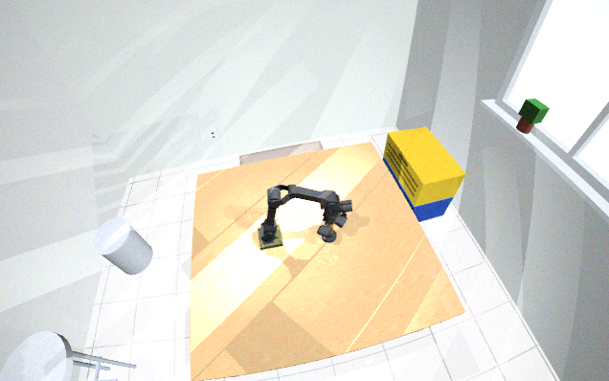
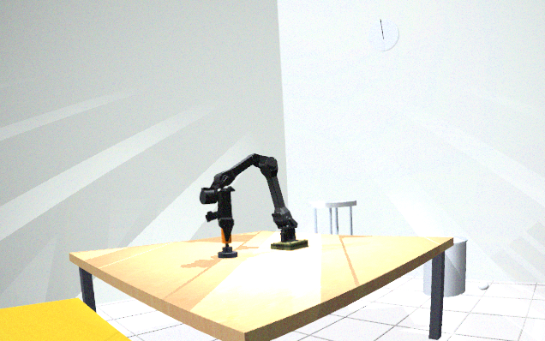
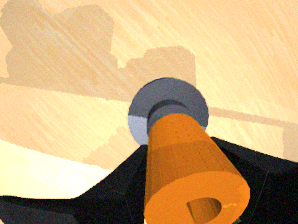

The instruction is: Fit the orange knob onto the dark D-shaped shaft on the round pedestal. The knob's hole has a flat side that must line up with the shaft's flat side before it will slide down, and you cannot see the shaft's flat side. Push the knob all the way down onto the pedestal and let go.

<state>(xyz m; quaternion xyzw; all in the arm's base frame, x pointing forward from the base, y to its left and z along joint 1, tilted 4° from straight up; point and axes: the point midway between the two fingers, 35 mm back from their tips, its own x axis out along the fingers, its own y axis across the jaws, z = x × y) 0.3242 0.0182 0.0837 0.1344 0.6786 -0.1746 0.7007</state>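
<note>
Now: gripper tip 40 mm above the dark shaft. Also, from my gripper tip: orange knob (20 mm above).
</note>
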